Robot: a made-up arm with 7 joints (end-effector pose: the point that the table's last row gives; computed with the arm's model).
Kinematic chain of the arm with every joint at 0, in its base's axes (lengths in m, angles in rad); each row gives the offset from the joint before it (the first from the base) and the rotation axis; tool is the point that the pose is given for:
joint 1: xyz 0 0 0.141 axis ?
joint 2: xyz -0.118 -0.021 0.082 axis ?
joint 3: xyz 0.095 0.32 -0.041 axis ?
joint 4: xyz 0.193 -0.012 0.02 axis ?
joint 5: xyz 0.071 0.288 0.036 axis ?
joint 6: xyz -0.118 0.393 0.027 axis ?
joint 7: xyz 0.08 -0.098 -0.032 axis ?
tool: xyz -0.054 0.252 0
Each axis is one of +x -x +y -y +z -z.
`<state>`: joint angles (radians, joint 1 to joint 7).
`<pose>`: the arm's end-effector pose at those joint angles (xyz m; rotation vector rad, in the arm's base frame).
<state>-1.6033 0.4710 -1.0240 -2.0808 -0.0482 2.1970 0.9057</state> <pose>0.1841 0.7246 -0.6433 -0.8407 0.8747 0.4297</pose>
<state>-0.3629 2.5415 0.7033 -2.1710 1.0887 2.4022 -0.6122</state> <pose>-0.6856 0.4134 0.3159 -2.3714 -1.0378 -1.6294</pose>
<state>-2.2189 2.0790 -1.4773 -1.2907 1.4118 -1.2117 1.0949</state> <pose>0.4665 0.4552 0.7538 -1.7137 1.2621 -0.8786</pose>
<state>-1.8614 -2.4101 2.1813 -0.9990 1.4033 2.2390 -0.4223</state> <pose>0.3230 -0.5397 0.7714 0.2351 -1.2026 0.9258</pose>
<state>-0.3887 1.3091 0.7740 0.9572 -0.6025 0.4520 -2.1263</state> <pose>-0.4649 0.0727 0.5329 -0.5607 1.7240 -1.3421</pose>
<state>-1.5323 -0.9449 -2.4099 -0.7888 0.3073 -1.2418 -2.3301</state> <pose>-0.5469 -0.4674 -0.0015 1.9840 -1.9934 -0.9202</pose>
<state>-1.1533 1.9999 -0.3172 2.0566 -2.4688 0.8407 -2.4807</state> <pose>0.1252 -0.1675 0.4284 0.5610 -2.7348 -0.9998</pose>
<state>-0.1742 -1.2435 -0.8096 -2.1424 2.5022 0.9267 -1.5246</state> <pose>0.2730 -0.5323 0.5103 0.2151 -1.5778 -0.2232</pose>
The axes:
joint 1: -y
joint 2: +z
joint 3: +x
joint 4: +z
joint 5: +y
joint 6: +z
joint 7: -z

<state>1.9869 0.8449 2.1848 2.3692 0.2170 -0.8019 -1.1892</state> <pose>0.8138 0.3224 -0.2224 0.4363 0.7916 -1.5432</pose>
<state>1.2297 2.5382 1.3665 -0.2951 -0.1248 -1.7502 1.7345</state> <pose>-0.5740 -0.2141 -0.1964 -0.5326 -0.7822 -1.8042</pose>
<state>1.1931 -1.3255 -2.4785 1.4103 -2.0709 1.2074 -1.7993</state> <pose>0.1290 0.1989 0.2010 1.2056 -0.4327 -2.7977</pose>
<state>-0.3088 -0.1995 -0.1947 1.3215 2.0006 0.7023 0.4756</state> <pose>-0.4615 0.7320 0.4237 -0.9559 2.3023 0.8961</pose>
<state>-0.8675 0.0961 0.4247 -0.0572 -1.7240 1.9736 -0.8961</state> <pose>0.3174 0.8132 0.1357 -0.9935 -0.3362 2.2662</pose>
